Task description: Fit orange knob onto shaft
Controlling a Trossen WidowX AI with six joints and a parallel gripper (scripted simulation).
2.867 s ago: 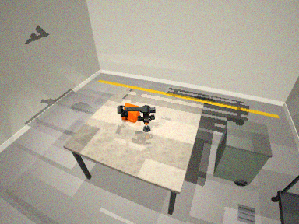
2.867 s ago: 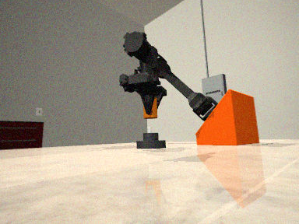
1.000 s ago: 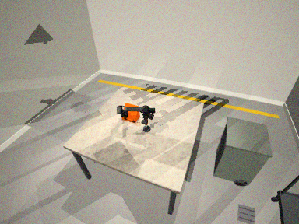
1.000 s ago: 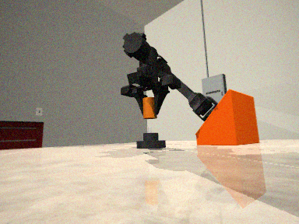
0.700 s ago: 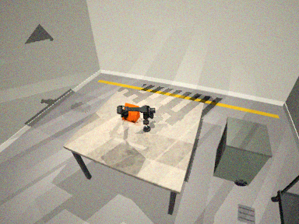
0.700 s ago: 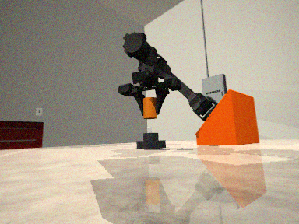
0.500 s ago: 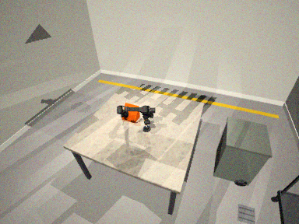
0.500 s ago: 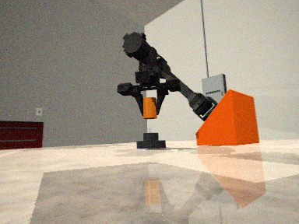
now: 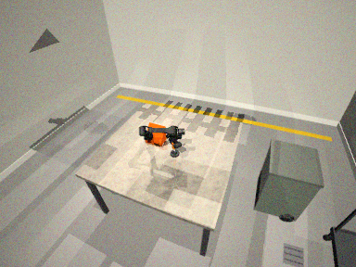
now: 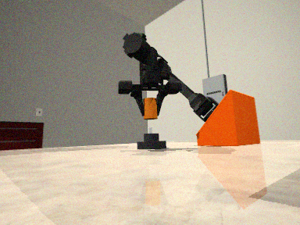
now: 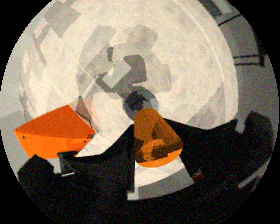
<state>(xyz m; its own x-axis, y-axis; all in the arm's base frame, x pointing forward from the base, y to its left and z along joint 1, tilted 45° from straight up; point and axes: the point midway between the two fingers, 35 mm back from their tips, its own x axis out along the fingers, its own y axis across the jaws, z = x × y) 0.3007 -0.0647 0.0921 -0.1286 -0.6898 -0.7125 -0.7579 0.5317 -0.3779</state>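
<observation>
Right now the orange knob is 3 cm above my gripper tip. From my gripper tip the other things lie so: round dark pedestal 6 cm below.
</observation>
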